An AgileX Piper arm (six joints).
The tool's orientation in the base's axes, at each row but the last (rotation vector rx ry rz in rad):
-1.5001, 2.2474, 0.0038
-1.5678, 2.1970, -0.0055
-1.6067, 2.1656, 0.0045
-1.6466, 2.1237, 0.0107
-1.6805, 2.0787, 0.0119
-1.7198, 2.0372, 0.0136
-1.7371, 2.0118, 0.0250
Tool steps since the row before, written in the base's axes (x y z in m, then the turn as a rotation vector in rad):
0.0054, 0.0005, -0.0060, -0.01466, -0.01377, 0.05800
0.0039, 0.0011, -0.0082, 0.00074, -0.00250, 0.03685
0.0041, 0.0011, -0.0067, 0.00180, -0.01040, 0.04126
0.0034, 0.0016, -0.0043, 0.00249, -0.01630, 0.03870
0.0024, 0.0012, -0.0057, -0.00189, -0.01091, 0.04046
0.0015, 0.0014, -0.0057, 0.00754, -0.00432, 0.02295
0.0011, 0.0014, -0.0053, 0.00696, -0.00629, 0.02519
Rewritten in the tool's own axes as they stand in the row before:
0.0000, -0.0031, 0.0075, -0.00385, -0.00635, -0.06094
0.0008, -0.0010, 0.0090, -0.01070, -0.01084, -0.03365
0.0004, -0.0017, 0.0077, -0.00529, -0.01549, -0.03932
-0.0006, -0.0015, 0.0055, 0.00089, -0.01715, -0.03840
0.0006, -0.0003, 0.0063, -0.00408, -0.01222, -0.03992
0.0006, 0.0005, 0.0060, -0.00493, -0.01457, -0.01912
0.0005, 0.0008, 0.0055, -0.00387, -0.01506, -0.02193

